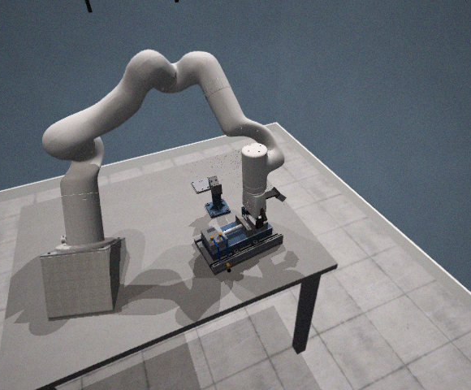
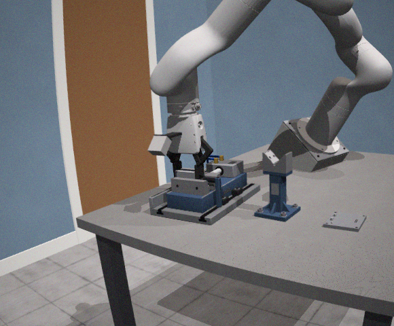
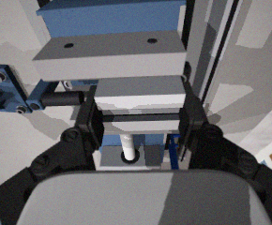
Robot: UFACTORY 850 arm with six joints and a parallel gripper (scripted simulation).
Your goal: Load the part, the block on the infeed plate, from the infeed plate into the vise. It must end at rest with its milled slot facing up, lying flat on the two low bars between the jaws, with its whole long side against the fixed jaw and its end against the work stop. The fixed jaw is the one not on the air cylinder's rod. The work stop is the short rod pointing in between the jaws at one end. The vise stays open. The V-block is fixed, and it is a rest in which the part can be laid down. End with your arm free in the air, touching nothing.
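The part is 10 mm below my hand. From my hand the other things lie so: fixed jaw: 20 mm ahead, 30 mm to the left, 30 mm below; moving jaw: 40 mm behind, 10 mm to the left, 30 mm below; work stop: 20 mm behind, 60 mm to the left, 20 mm below.
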